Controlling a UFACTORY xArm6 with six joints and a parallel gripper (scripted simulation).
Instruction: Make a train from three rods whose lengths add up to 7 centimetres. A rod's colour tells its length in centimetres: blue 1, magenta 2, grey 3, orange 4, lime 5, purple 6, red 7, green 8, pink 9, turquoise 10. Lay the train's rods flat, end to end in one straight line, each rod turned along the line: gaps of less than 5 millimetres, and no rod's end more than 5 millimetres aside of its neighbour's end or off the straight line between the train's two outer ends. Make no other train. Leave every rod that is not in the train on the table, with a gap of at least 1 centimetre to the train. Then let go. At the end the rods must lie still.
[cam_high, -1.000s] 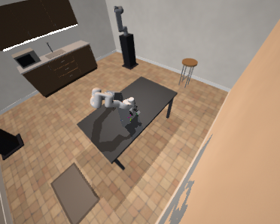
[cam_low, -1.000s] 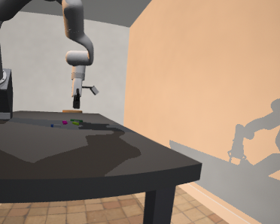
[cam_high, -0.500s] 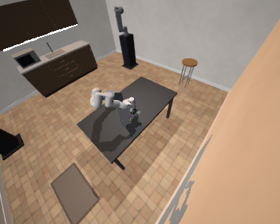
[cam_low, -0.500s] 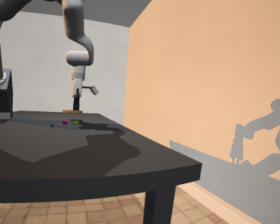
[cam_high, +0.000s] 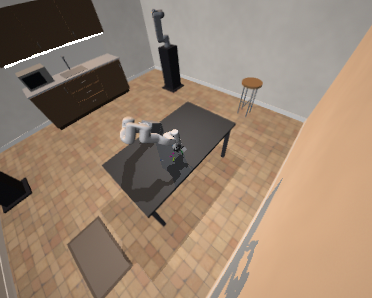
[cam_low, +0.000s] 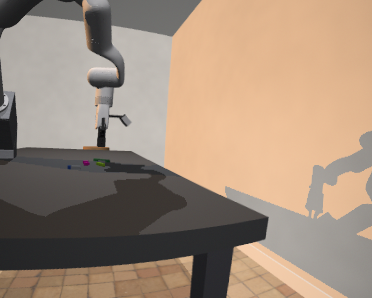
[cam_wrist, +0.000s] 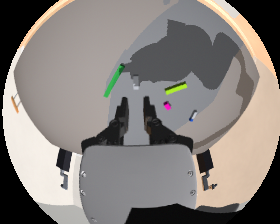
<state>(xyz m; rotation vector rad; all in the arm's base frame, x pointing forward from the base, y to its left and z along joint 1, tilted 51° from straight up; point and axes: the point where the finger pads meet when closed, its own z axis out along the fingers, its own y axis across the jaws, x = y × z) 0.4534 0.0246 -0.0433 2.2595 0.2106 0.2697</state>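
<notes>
My gripper is now 80 mm above the pale grey piece. From my hand the other things lie so: lime rod 90 mm to the right, 80 mm below; then magenta rod 80 mm to the right, 80 mm below, 60 mm behind; then green rod 80 mm below, 50 mm to the left, 10 mm ahead.
</notes>
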